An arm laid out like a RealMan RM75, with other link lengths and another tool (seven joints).
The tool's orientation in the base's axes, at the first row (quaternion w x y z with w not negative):
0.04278 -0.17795 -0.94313 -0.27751
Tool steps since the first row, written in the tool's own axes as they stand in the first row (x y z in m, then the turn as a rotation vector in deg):
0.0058 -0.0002 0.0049 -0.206 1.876 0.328
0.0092 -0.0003 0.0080 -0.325 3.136 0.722
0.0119 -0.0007 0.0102 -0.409 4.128 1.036
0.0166 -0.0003 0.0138 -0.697 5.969 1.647
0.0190 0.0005 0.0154 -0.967 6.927 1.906
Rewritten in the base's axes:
-0.0054 0.0043 -0.0032 0.872 1.581 0.640
-0.0085 0.0069 -0.0052 1.443 2.742 0.927
-0.0112 0.0087 -0.0068 1.884 3.661 1.152
-0.0153 0.0124 -0.0088 2.825 5.341 1.521
-0.0173 0.0146 -0.0093 3.426 6.146 1.742

